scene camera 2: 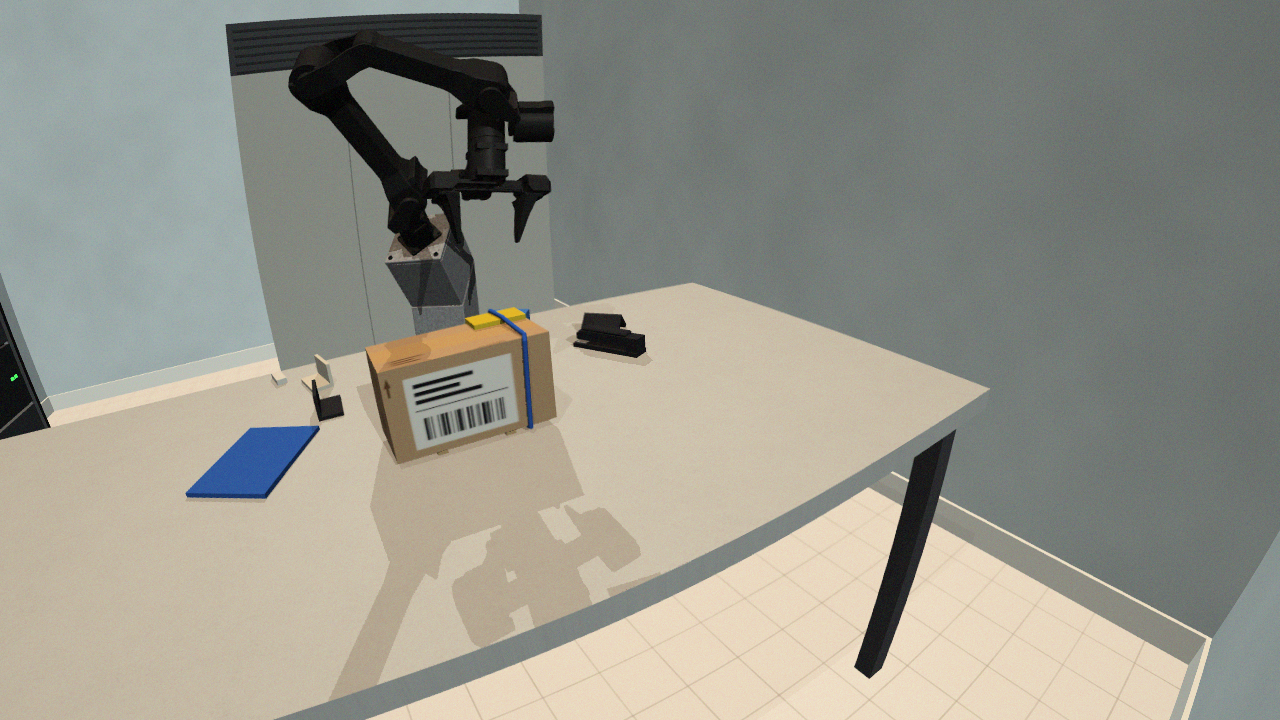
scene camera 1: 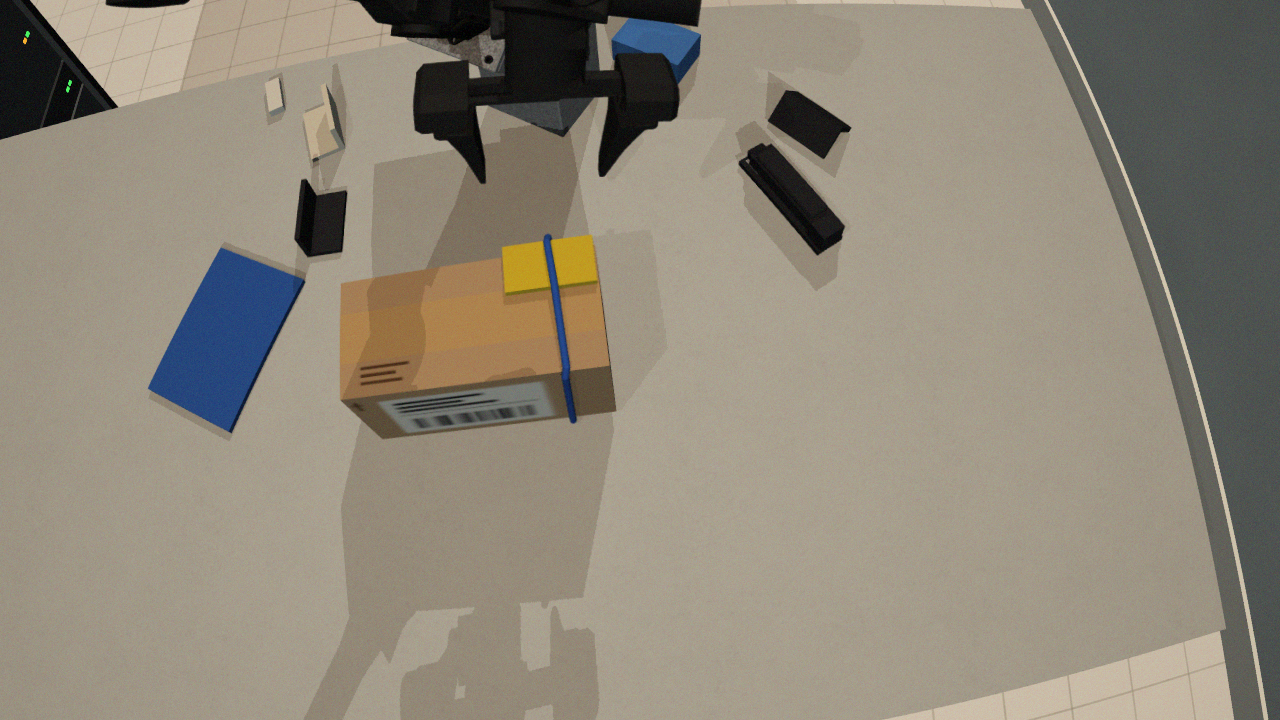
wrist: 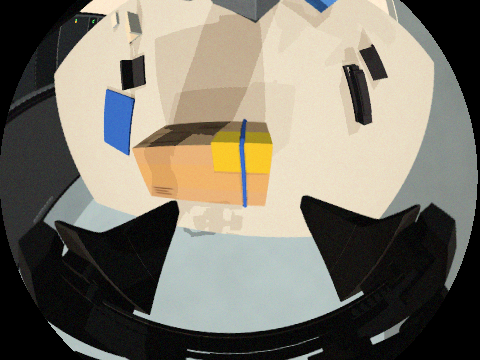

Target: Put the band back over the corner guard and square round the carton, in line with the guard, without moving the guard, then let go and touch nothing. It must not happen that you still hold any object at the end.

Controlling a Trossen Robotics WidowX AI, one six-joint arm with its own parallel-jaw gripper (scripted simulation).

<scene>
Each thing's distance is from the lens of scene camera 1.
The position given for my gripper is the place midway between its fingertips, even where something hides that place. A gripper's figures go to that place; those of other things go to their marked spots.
my gripper (scene camera 1: 542, 176): 67 cm
black angle piece (scene camera 1: 815, 128): 99 cm
black angle piece (scene camera 1: 320, 222): 101 cm
</scene>
